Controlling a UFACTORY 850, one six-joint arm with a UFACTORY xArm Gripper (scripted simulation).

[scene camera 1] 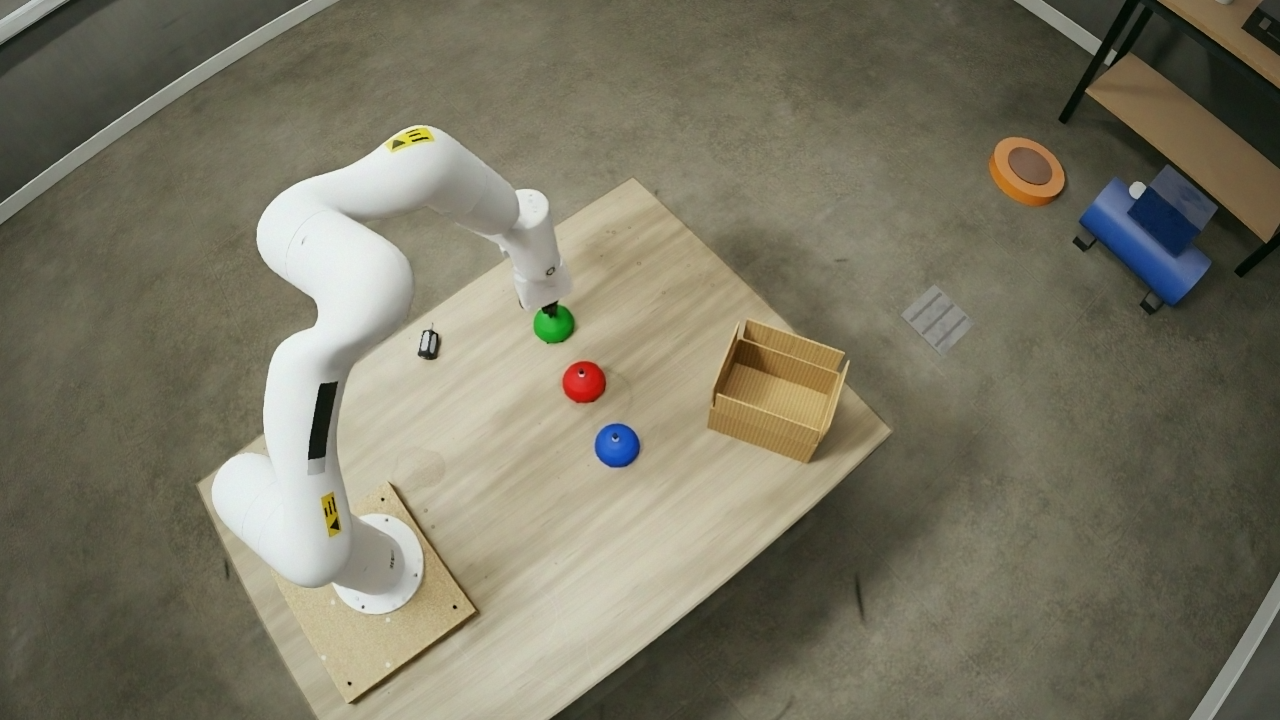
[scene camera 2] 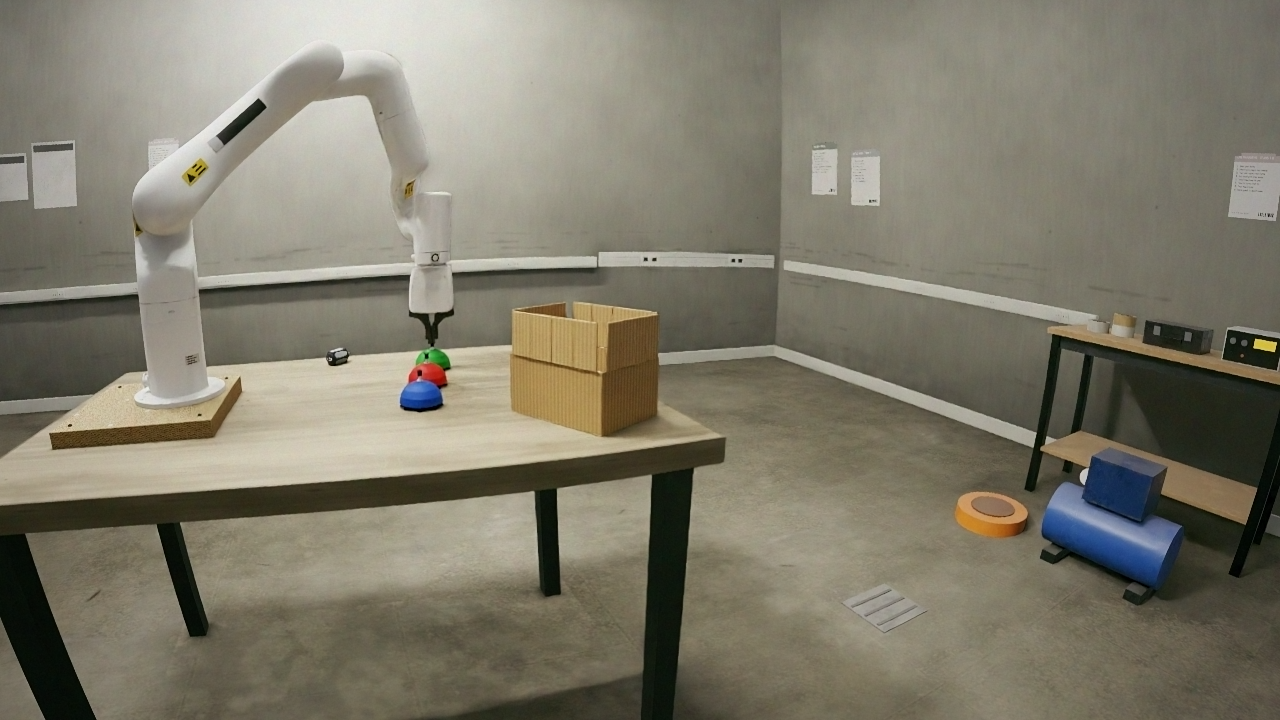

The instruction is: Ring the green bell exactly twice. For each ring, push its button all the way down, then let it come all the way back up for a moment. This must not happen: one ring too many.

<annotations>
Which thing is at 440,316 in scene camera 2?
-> My gripper.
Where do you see a green bell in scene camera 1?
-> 558,328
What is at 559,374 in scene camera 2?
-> A cardboard box.
</annotations>
